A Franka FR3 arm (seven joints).
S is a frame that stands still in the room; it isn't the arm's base.
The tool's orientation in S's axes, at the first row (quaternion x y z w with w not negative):
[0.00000 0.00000 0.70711 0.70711]
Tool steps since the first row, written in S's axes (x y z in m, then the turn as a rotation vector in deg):
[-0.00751 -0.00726 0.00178 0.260 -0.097 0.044]
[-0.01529 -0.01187 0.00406 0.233 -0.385 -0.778]
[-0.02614 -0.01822 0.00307 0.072 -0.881 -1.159]
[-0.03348 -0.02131 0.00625 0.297 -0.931 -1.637]
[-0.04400 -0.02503 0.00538 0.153 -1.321 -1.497]
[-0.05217 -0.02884 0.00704 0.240 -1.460 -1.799]
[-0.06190 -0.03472 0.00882 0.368 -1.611 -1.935]
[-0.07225 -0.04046 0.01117 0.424 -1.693 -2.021]
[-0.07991 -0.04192 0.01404 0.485 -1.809 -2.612]
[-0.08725 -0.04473 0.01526 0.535 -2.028 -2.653]
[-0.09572 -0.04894 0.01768 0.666 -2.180 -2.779]
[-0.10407 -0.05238 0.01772 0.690 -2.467 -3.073]
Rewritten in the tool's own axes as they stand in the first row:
[-0.00726 0.00751 0.00178 -0.097 -0.260 0.044]
[-0.01187 0.01529 0.00406 -0.385 -0.233 -0.778]
[-0.01822 0.02614 0.00307 -0.881 -0.072 -1.159]
[-0.02131 0.03348 0.00625 -0.931 -0.297 -1.637]
[-0.02503 0.04400 0.00538 -1.321 -0.153 -1.497]
[-0.02884 0.05217 0.00704 -1.460 -0.240 -1.799]
[-0.03472 0.06190 0.00882 -1.611 -0.368 -1.935]
[-0.04046 0.07225 0.01117 -1.693 -0.424 -2.021]
[-0.04192 0.07991 0.01404 -1.809 -0.485 -2.612]
[-0.04473 0.08725 0.01526 -2.028 -0.535 -2.653]
[-0.04894 0.09572 0.01768 -2.180 -0.666 -2.779]
[-0.05238 0.10407 0.01772 -2.467 -0.690 -3.073]

